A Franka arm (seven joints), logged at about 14 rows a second.
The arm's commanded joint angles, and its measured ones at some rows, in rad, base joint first. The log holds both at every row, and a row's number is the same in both.
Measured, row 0:
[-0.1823, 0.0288, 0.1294, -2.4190, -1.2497, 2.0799, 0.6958]
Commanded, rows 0 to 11:
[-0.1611, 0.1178, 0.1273, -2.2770, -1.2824, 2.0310, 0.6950]
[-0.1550, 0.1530, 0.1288, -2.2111, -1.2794, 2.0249, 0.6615]
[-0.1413, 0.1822, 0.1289, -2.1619, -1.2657, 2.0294, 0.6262]
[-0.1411, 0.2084, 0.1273, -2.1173, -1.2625, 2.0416, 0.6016]
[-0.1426, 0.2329, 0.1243, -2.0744, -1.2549, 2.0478, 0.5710]
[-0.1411, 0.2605, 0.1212, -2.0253, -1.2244, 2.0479, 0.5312]
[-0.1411, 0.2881, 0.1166, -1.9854, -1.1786, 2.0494, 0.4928]
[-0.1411, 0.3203, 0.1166, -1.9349, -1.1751, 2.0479, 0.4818]
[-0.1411, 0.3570, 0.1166, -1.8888, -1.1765, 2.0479, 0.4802]
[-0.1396, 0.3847, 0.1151, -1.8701, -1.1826, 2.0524, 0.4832]
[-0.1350, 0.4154, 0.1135, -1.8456, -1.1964, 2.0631, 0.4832]
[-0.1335, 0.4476, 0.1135, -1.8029, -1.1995, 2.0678, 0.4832]
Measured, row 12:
[-0.1556, 0.3669, 0.1269, -1.9044, -1.1923, 2.0748, 0.5006]
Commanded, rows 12 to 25:
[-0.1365, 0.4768, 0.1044, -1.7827, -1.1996, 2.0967, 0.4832]
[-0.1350, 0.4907, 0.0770, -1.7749, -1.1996, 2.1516, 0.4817]
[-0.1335, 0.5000, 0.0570, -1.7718, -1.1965, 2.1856, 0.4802]
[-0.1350, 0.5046, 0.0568, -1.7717, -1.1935, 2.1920, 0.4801]
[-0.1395, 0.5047, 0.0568, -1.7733, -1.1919, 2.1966, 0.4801]
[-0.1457, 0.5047, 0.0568, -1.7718, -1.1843, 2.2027, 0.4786]
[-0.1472, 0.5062, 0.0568, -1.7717, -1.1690, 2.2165, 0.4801]
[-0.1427, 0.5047, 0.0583, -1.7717, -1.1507, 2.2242, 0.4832]
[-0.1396, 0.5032, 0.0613, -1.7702, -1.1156, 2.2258, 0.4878]
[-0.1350, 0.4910, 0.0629, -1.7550, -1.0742, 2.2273, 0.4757]
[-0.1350, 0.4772, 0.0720, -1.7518, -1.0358, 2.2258, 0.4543]
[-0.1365, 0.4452, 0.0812, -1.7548, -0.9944, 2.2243, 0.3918]
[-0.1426, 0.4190, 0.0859, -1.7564, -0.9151, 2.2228, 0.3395]
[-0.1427, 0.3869, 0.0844, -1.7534, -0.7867, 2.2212, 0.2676]
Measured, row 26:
[-0.1431, 0.4570, 0.0840, -1.7411, -0.9327, 2.2212, 0.3757]
